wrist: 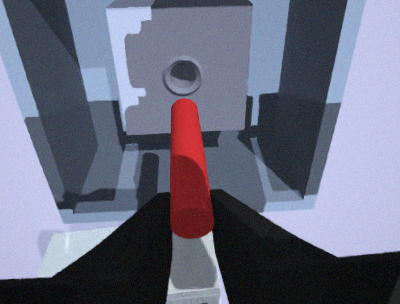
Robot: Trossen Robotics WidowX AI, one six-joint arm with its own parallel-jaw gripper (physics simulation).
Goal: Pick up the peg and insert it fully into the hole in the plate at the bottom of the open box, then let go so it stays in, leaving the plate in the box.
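Frame: origin at the arm's base, x ahead, y left, z up, level; millimetres.
Where they show: gripper, between the fingertips: (190, 203).
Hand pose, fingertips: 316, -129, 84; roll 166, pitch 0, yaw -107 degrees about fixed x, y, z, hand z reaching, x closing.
After its pixels a point has its place, as x, y, z.
The red peg (188, 165) @[326, -132, 76] is held between the two black fingers of my gripper (190, 203) @[316, -129, 84], which is shut on it. The peg's far end points away from the fingers, toward the plate. The grey square plate (220, 60) @[319, -156, -40] lies inside the open box (295, 100) @[268, -203, -47]. The plate's round hole (183, 76) has a raised or bevelled rim and shows just beyond the peg's far end in the picture. The peg is outside the hole. How high its tip is above the plate I cannot tell exactly.
The box's dark side walls rise left and right of the plate, and its near edge runs below. A pale block (75, 245) @[153, 59, -75] stands outside the box at the near side, partly hidden by the fingers. Shadows fall across the plate and box floor.
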